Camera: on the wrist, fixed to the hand. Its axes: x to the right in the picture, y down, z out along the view.
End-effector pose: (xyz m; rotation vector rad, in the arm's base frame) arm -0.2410 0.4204 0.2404 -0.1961 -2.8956 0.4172
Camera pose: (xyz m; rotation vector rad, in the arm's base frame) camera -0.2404 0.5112 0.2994 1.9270 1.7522 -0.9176
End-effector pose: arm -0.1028 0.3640 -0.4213 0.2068 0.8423 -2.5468
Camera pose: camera -0.0932 0.3529 -0.5286 0.2834 -0.0403 -1.1323
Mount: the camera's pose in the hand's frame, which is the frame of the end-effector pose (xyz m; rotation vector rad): 0.0250 0.0692 -0.0795 0.3319 -0.3933 1.5521
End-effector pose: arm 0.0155 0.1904 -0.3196 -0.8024 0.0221 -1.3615
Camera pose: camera 0.0447 0.1286 -0.4037 -0.4926 0.0861 0.2643
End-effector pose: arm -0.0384 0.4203 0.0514 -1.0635 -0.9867 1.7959
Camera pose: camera 0.0094 0.4346 -0.0447 1.0334 -0.1622 -2.4822
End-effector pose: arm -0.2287 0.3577 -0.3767 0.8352 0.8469 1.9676
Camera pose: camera -0.3316 0.3286 -0.3596 -1.7879 -0.1205 -1.9301
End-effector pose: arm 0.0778 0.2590 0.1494 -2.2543 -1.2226 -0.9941
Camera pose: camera 0.1132 0.1860 0.2212 -2.2180 0.4306 0.2448
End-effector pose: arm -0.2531 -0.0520 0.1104 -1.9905 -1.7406 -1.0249
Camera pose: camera -0.2118 -0.1000 0.1983 -2.4237 -0.0367 0.1884
